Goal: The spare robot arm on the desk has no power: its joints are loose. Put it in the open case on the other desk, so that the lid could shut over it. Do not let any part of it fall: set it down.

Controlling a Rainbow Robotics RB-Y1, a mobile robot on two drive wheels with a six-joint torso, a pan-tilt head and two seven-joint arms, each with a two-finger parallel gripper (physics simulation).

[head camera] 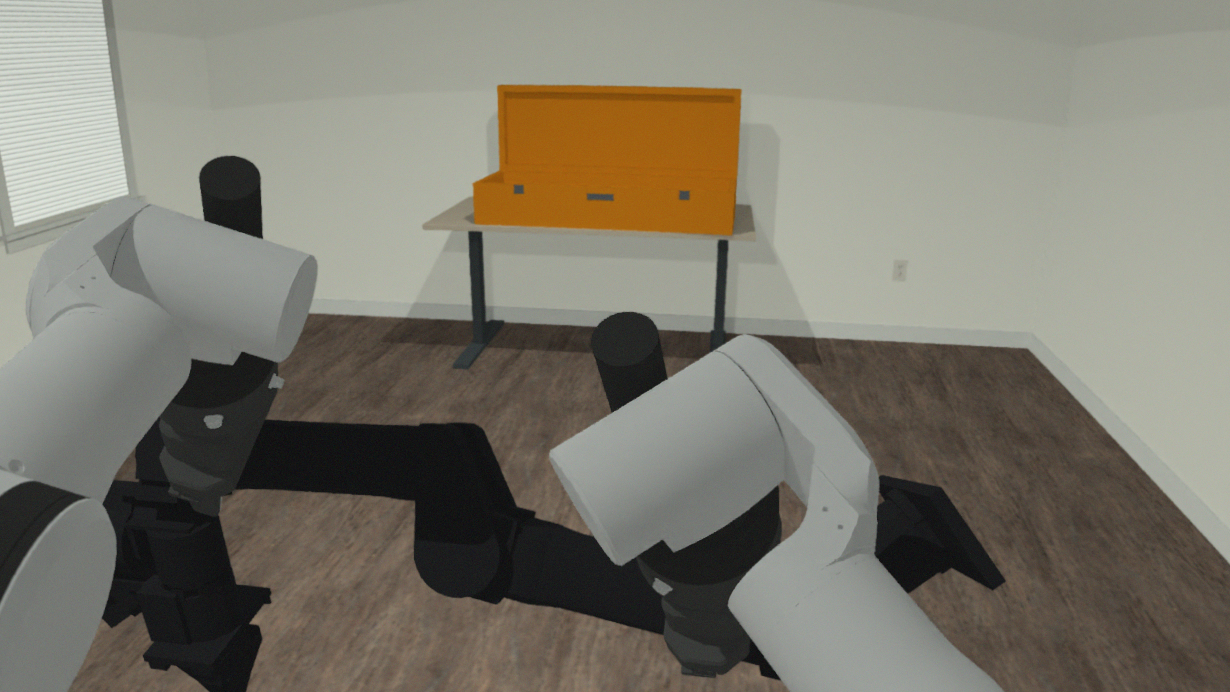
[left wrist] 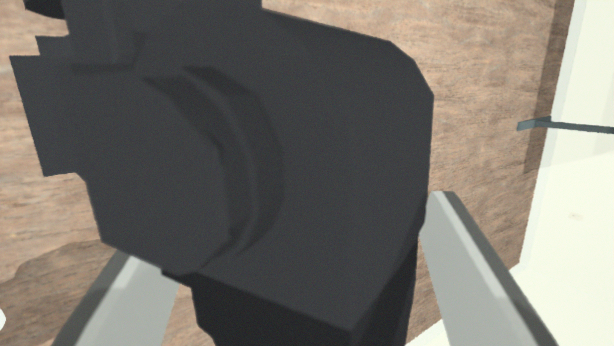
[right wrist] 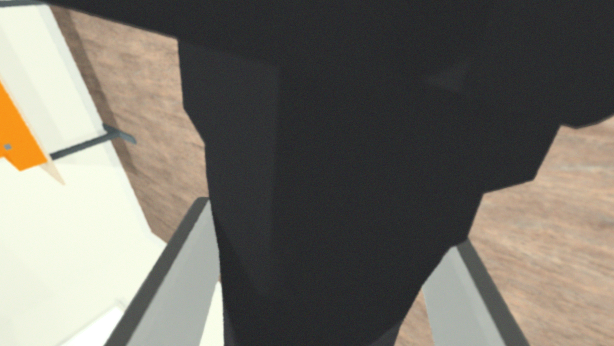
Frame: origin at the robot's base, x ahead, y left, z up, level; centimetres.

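Seen in the pictures: left gripper, between the fingertips: (head camera: 228,460) (left wrist: 308,206).
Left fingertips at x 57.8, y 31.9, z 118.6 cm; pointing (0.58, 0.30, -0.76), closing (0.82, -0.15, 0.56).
A point is followed by its place in that frame.
The black spare arm (head camera: 344,456) (left wrist: 325,150) (right wrist: 325,175) hangs in the air across the lower part of the head view, above the floor. My left gripper (head camera: 199,503) (left wrist: 308,206) @(x 57.8, y 31.9, z 118.6 cm) is shut on its left part, with dark joints hanging below. My right gripper (head camera: 707,667) (right wrist: 319,219) @(x 49.2, y -8.0, z 110.6 cm) is shut on its right part, and a flat end piece sticks out beyond my right forearm. The orange case (head camera: 559,210) @(x 370.3, y 23.4, z 79.9 cm) (right wrist: 17,135) @(x 372.4, y 35.7, z 80.1 cm) stands farther off on the other desk (head camera: 442,219) @(x 388.3, y 80.2, z 72.1 cm) (right wrist: 56,175) @(x 377.4, y 76.8, z 72.1 cm), its lid (head camera: 619,129) @(x 413.2, y -3.6, z 112.0 cm) upright at the back. The case's inside floor is hidden behind its front wall.
Wooden floor (head camera: 963,413) @(x 327.4, y -157.4, z 0.1 cm) lies between me and the other desk. Its dark legs (head camera: 477,284) @(x 408.3, y 68.1, z 34.3 cm) (right wrist: 80,146) @(x 408.4, y 67.5, z 39.2 cm) stand near the back wall (head camera: 344,172) @(x 463.1, y 150.1, z 84.1 cm). A window (head camera: 60,111) @(x 355.1, y 244.3, z 129.3 cm) is at the far left and a wall outlet (head camera: 899,270) @(x 423.6, y -154.4, z 40.1 cm) is at the right.
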